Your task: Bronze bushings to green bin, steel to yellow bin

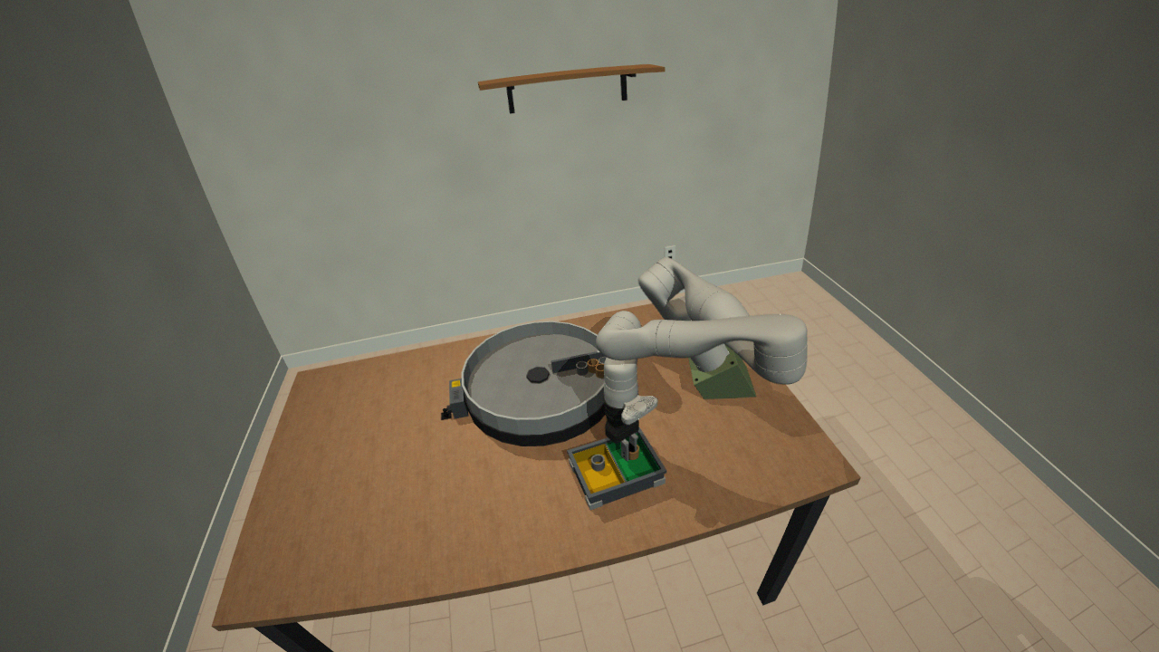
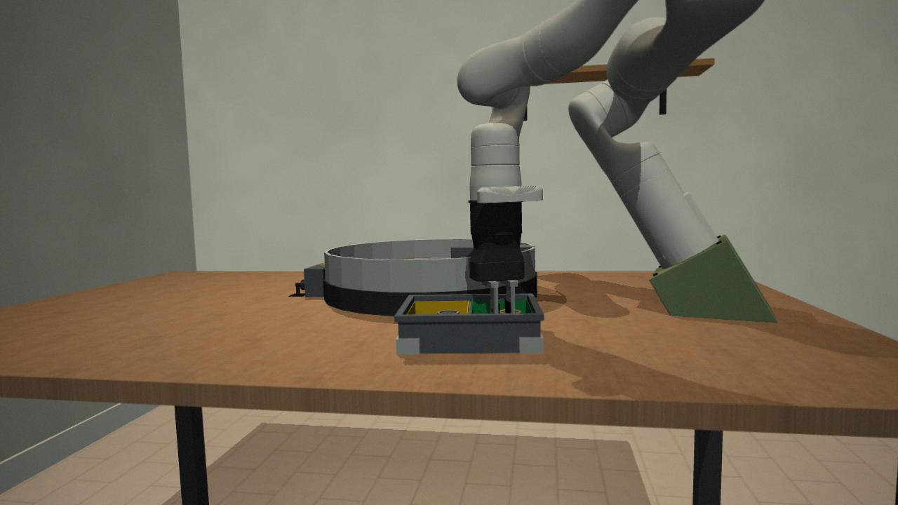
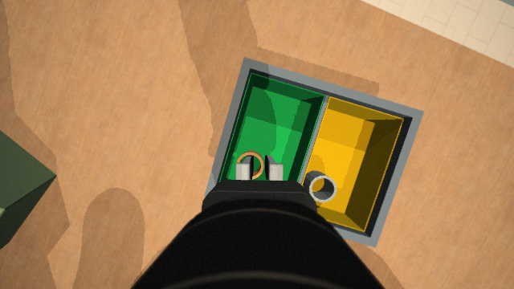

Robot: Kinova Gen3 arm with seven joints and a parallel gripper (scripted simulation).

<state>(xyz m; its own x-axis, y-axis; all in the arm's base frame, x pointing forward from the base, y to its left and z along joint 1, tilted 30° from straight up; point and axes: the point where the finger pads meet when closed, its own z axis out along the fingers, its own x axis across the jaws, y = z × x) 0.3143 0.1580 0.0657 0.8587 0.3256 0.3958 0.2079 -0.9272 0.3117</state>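
Now: the bin 50 mm ahead of my hand and 30 mm to the left of it. The rest, counted from my hand: grey turntable 340 mm to the right, 120 mm ahead, 20 mm above.
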